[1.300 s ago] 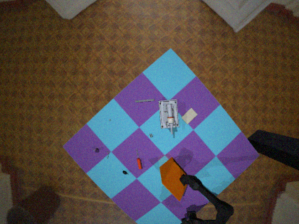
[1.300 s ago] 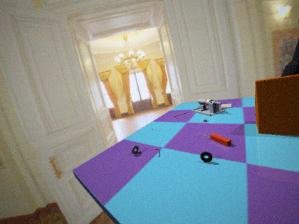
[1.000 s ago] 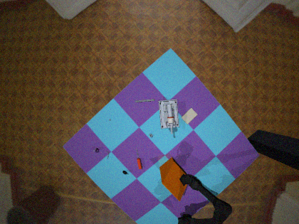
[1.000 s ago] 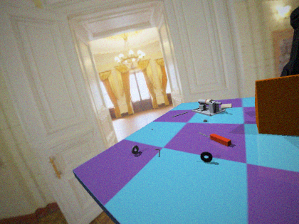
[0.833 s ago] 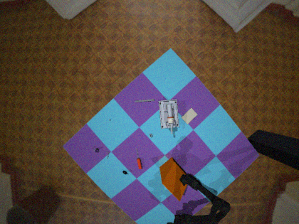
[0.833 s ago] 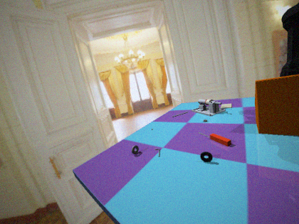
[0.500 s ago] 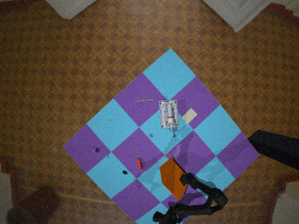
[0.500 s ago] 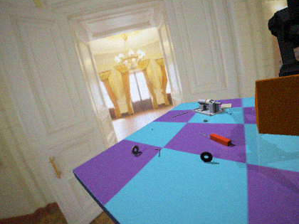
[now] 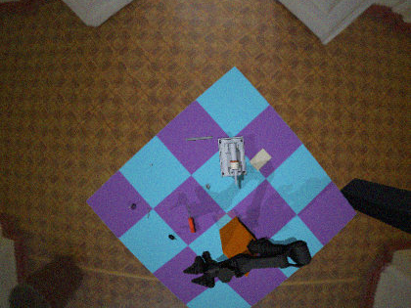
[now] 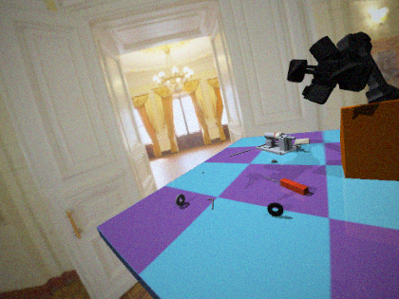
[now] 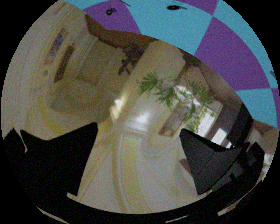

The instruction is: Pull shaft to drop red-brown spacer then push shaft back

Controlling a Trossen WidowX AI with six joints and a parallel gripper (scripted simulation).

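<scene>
Right now the thin shaft is 24 cm ahead of my gripper tip, 46 cm to the right of it and 26 cm below it. The rest, counted from my gripper tip: card 19 cm ahead, 62 cm to the right, 33 cm below.
</scene>
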